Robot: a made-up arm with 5 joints.
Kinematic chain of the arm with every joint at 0, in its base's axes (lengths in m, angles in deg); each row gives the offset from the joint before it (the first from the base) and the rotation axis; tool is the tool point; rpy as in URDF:
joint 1: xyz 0 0 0.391 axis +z
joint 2: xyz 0 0 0 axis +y
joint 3: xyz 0.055 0 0.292 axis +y
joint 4: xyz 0.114 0 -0.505 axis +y
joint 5: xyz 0.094 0 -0.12 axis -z
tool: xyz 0 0 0 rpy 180 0 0
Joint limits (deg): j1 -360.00..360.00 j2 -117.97..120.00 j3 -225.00..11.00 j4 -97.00..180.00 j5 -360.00..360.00
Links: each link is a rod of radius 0.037 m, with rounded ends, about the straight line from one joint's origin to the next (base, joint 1, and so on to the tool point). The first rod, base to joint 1, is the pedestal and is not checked.
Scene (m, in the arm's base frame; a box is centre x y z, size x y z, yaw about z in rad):
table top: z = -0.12
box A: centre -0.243 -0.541 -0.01 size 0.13 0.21 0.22 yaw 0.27
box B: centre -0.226 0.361 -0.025 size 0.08 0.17 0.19 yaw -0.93
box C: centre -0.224 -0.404 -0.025 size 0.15 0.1 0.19 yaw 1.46
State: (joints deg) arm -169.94 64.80 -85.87 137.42 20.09
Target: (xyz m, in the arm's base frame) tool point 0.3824 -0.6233 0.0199
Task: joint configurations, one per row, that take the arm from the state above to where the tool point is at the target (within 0.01 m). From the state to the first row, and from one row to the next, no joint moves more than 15 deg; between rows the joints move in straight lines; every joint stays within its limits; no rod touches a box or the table.
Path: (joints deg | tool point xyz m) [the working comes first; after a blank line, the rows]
Joints at the target: -58.47 74.92 -124.18 95.66 20.09
Straight joint move there: touches box A, box C.

1: -156.12 51.41 -88.16 138.19 26.09 | -0.4753 -0.2104 0.1254
2: -142.29 38.02 -90.44 138.96 32.09 | -0.4579 -0.3540 0.2685
3: -128.47 24.64 -92.73 139.73 38.09 | -0.3723 -0.4686 0.4238
4: -114.47 34.69 -99.02 130.92 34.49 | -0.2664 -0.5854 0.3498
5: -100.47 44.75 -105.31 122.10 30.89 | -0.1235 -0.6684 0.2709
6: -86.47 54.80 -111.60 113.29 27.29 | 0.0435 -0.7058 0.1886
7: -72.47 64.86 -117.89 104.47 23.69 | 0.2182 -0.6908 0.1043
8: -58.47 74.92 -124.18 95.66 20.09 | 0.3824 -0.6233 0.0198

